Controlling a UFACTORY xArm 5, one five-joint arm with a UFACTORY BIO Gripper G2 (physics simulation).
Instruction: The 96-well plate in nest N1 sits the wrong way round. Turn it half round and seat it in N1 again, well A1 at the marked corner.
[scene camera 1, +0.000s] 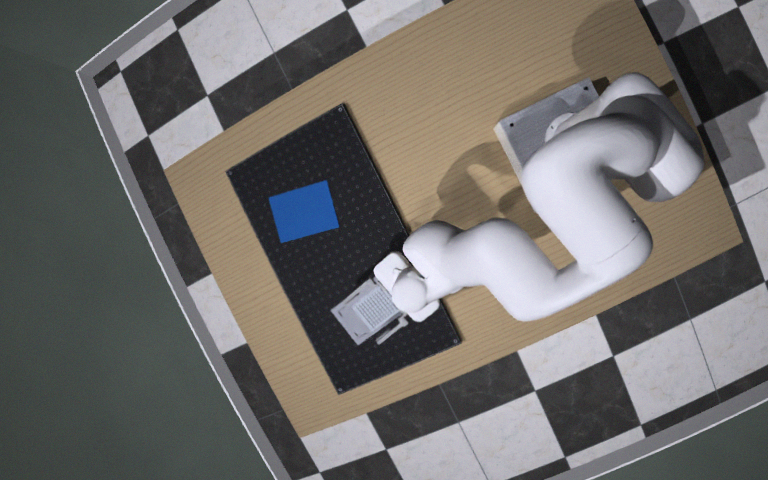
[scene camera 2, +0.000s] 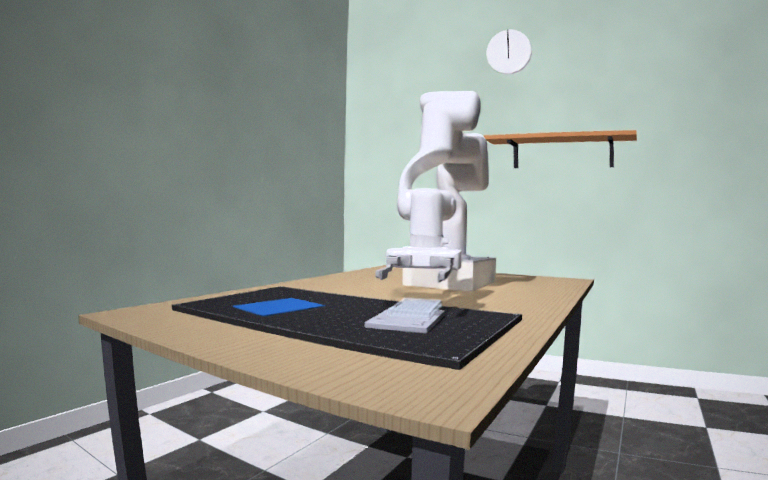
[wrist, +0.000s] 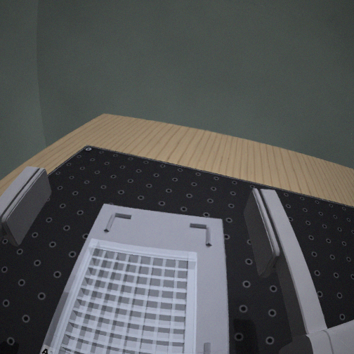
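The clear 96-well plate (scene camera 1: 375, 307) (scene camera 2: 416, 307) (wrist: 135, 295) lies on the light grey nest N1 (scene camera 1: 353, 328) (scene camera 2: 393, 326) (wrist: 212, 280). In the wrist view its far edge stands apart from the nest's two far corner brackets, and more bare nest shows at its right than at its left. It appears shifted toward the arm; I cannot tell whether it is seated flat. A dark letter A shows at the lower left edge of the wrist view; the plate's own A1 mark is not legible. My gripper (scene camera 2: 413, 275) (wrist: 145, 219) is open and empty, above the plate, one finger out past each long side.
A blue rectangle (scene camera 1: 304, 211) (scene camera 2: 277, 306) lies on the black perforated board (scene camera 1: 317, 152) (scene camera 2: 339, 316) (wrist: 170, 192), away from the nest. The board lies on the wooden table (scene camera 1: 254, 362) (scene camera 2: 283, 373) (wrist: 150, 132). The arm's base plate (scene camera 1: 526, 127) stands at the table's far side.
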